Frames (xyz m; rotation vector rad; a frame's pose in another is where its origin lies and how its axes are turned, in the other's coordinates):
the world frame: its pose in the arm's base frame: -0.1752 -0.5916 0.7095 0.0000 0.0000 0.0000
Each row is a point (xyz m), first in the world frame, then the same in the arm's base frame.
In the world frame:
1: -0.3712 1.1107 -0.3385
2: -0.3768 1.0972 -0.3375
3: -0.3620 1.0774 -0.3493
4: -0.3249 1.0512 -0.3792
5: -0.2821 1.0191 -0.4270
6: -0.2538 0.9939 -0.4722
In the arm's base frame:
1: -0.5464 0.5191 0.3710
2: -0.5520 0.5056 0.3720
3: -0.5372 0.4858 0.3602
4: -0.5001 0.4596 0.3303
5: -0.4573 0.4275 0.2825
6: -0.4290 0.4023 0.2373

